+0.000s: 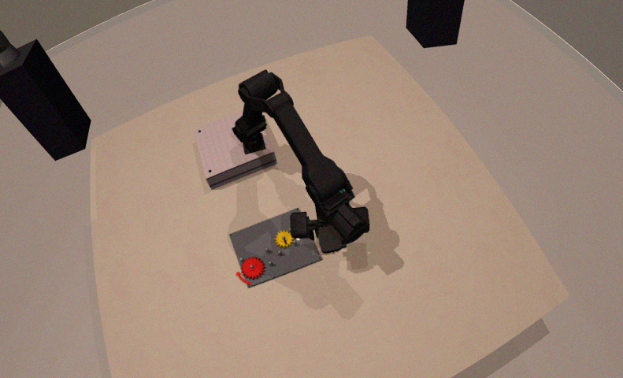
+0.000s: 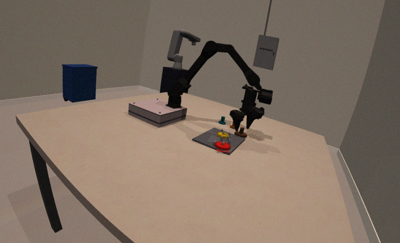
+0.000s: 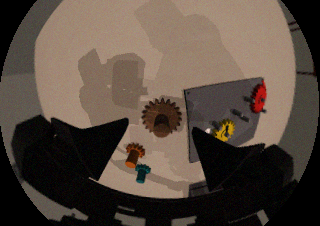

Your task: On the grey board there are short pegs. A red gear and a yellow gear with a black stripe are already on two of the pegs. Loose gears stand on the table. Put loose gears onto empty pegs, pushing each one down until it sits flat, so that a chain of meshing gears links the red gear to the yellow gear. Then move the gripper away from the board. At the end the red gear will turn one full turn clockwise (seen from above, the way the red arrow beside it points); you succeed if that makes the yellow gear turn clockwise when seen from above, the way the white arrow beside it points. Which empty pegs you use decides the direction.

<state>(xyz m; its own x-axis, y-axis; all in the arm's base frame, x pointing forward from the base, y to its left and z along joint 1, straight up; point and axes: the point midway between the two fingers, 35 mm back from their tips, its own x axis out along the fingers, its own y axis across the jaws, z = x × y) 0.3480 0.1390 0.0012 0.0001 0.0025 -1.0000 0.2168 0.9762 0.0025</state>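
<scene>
The yellow gear is 40 mm behind my gripper tip, 120 mm to the right of it and 10 mm below it. Round my gripper tip: orange gear (80 mm behind, 60 mm to the left, 10 mm below); teal gear (150 mm behind, 60 mm to the left, 10 mm below); brown gear (10 mm below).
</scene>
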